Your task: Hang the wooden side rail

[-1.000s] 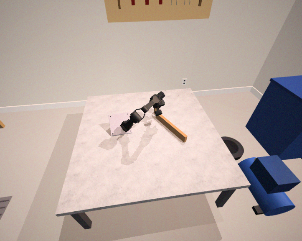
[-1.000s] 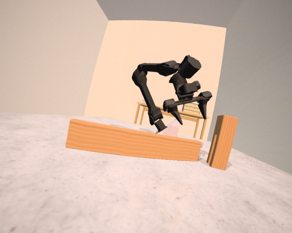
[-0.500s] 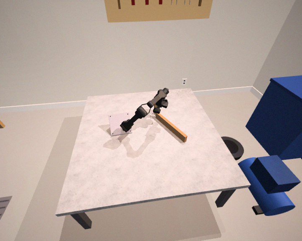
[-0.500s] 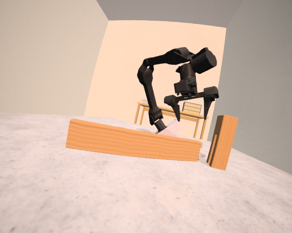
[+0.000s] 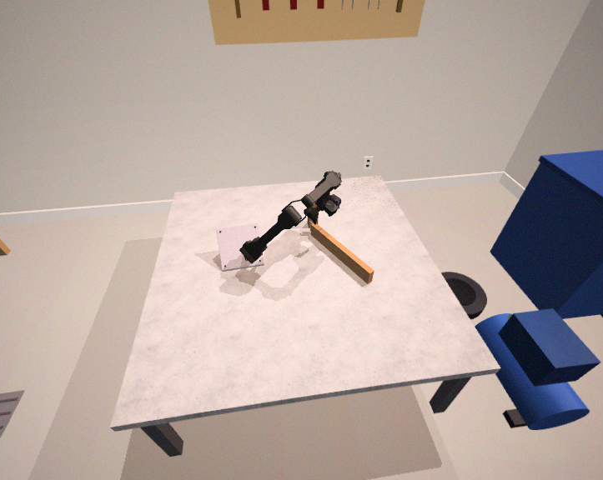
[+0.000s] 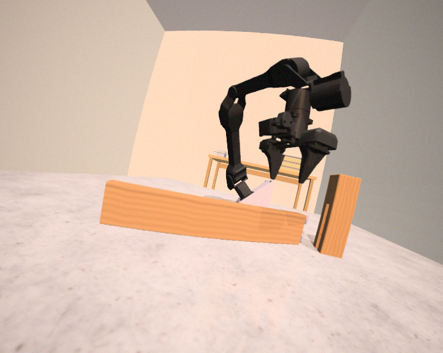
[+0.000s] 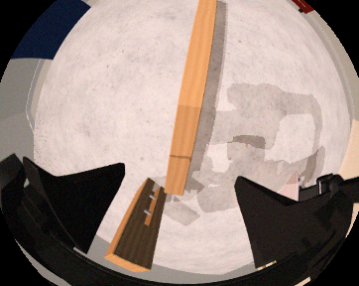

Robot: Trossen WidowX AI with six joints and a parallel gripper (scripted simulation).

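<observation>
My gripper tip is 14 cm to the right of the headboard post and 5 cm above it.
</observation>
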